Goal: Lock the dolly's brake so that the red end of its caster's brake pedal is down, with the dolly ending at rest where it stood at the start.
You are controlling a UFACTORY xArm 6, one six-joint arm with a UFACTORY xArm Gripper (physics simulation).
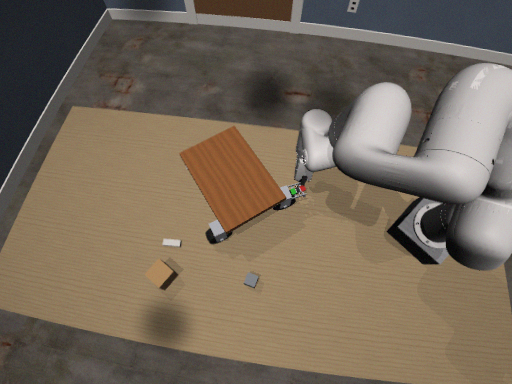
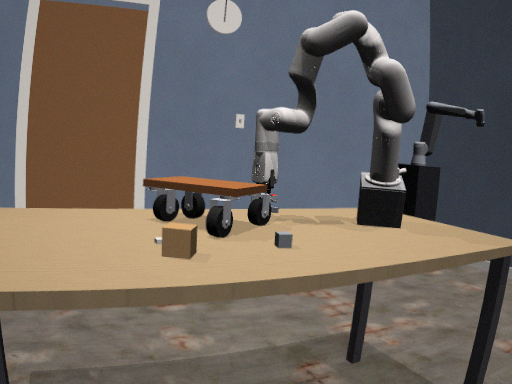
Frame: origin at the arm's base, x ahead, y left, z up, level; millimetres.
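Seen in the pictures: gripper, fingertip midpoint: [image 1: 301,179]; arm's base, origin of the base link: [image 1: 436,225] [image 2: 382,180].
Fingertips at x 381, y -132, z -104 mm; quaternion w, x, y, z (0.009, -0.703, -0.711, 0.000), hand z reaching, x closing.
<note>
Pixels of each thing's top centre, then the offset from my fingertips to it. "spot": a spot on its surface instead.
- caster with the brake, surface spot: [image 2: 260,211] [image 1: 279,205] spot: dx +58, dy +102, dz -3 mm
- green end, surface spot: [image 1: 293,191] spot: dx +23, dy +65, dz +38 mm
- red end, surface spot: [image 2: 274,195] [image 1: 303,189] spot: dx -7, dy +54, dz +40 mm
- orange-brown block, middle of its top: [image 2: 180,226] [image 1: 158,272] dx +366, dy +370, dz +11 mm
- small white block, middle of its top: [image 2: 166,238] [image 1: 171,242] dx +371, dy +267, dz -38 mm
- small grey block, middle of its top: [image 2: 283,232] [image 1: 251,279] dx +106, dy +338, dz -16 mm
The dolly, with a wooden deck [image 1: 232,177] [image 2: 205,185], stands on its wheels on the table. The caster with the brake [image 1: 284,204] [image 2: 260,211] is at its corner nearest the robot base. The brake pedal sticks out from it, with a green end [image 1: 293,191] nearer the deck and a red end [image 1: 303,189] [image 2: 273,195] farther out. The pedal's tilt is too small to read. My gripper [image 1: 303,181] [image 2: 270,189] points down, shut and empty, its tips close beside the red end at the pedal's far side. Whether they touch it is unclear.
An orange-brown block [image 1: 160,273] [image 2: 179,241], a small white block [image 1: 172,243] [image 2: 158,240] and a small grey block [image 1: 251,280] [image 2: 283,240] lie on the table in front of the dolly. The robot base [image 1: 425,235] [image 2: 381,202] stands to the right.
</note>
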